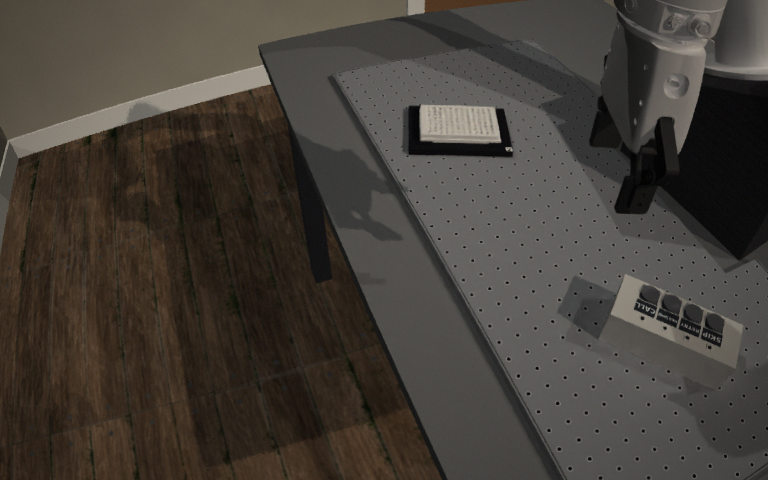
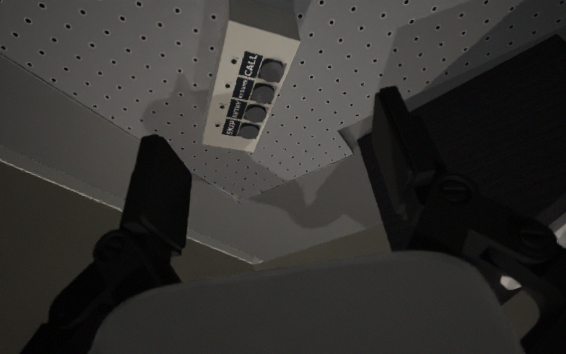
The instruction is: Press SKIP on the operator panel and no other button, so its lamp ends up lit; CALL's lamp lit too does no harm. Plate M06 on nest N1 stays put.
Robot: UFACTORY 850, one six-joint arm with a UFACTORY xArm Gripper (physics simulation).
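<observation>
The pale operator panel [image 1: 668, 353] [image 2: 260, 40] stands on the perforated board. Its SKIP button [image 1: 714, 323] [image 2: 248, 131] is at one end and its CALL button [image 1: 650, 293] [image 2: 272, 71] at the other, with two dark round buttons between. The small SKIP lamp [image 1: 709, 346] [image 2: 217, 125] looks dark, as do the other lamps. My gripper [image 1: 618, 169] [image 2: 272, 135] is open and empty, raised above the board and apart from the panel. A pale plate [image 1: 459, 123] lies flat on a black nest [image 1: 461, 149]; their markings are too small to read.
The perforated board [image 1: 481, 226] [image 2: 125, 55] lies on the grey table [image 1: 396, 305]. A large black block [image 1: 730, 169] [image 2: 490, 135] stands beside the gripper, below the arm's white base. The table's long edge drops to a wooden floor [image 1: 141, 311].
</observation>
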